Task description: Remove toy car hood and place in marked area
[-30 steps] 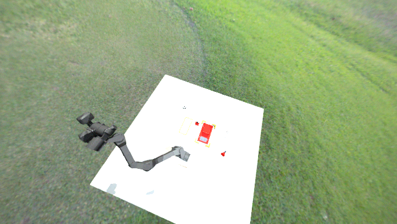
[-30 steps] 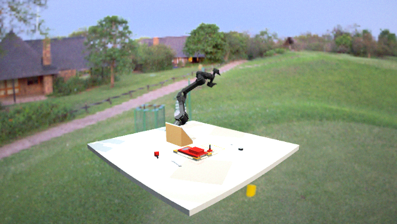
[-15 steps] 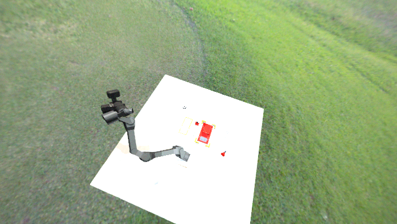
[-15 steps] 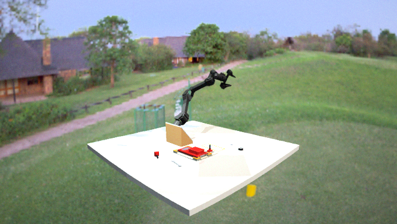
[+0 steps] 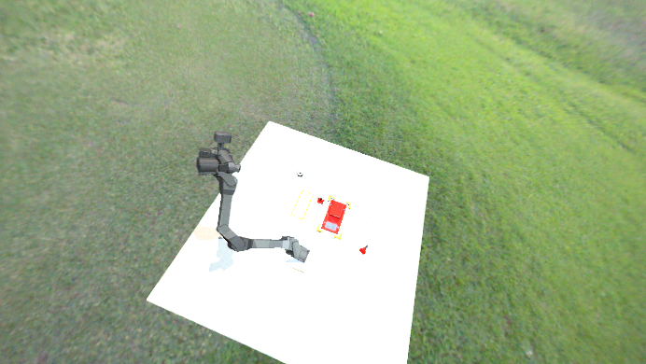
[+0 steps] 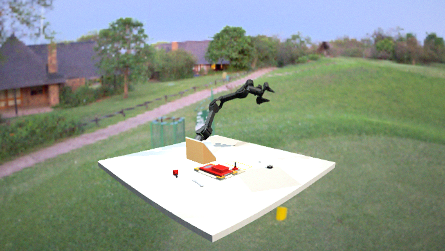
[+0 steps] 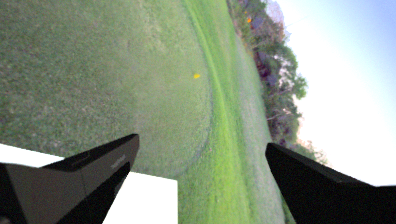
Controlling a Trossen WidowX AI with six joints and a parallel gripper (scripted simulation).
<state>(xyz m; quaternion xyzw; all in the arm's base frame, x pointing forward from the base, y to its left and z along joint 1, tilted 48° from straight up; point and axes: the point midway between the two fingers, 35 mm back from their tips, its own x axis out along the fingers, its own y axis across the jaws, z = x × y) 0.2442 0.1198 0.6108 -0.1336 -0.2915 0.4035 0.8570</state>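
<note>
Right now my gripper tip is 10 cm short of the red hood, 63 cm to the left of it and 41 cm above it. Round my gripper tip: thin grey tool: 13 cm ahead, 84 cm to the right, 45 cm below.
</note>
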